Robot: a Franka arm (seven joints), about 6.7 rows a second.
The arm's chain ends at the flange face. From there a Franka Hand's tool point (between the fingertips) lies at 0.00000 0.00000 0.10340 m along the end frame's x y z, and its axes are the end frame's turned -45 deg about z.
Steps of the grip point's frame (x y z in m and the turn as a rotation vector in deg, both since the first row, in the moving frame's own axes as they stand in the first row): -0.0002, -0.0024, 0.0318, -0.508, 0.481, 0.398; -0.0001, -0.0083, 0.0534, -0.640, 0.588, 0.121; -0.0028, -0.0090, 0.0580, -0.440, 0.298, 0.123; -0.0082, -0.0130, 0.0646, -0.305, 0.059, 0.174; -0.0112, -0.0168, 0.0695, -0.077, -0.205, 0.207; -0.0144, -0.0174, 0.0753, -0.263, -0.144, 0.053
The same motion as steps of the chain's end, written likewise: -0.0031, -0.0016, 0.0318, -0.019, 0.699, 0.398; -0.0075, -0.0059, 0.0534, -0.037, 0.868, 0.121; -0.0093, -0.0046, 0.0580, -0.100, 0.522, 0.123; -0.0155, -0.0037, 0.0646, -0.174, 0.257, 0.174; -0.0196, -0.0043, 0.0695, -0.199, -0.091, 0.207; -0.0226, -0.0026, 0.0753, -0.288, 0.084, 0.053
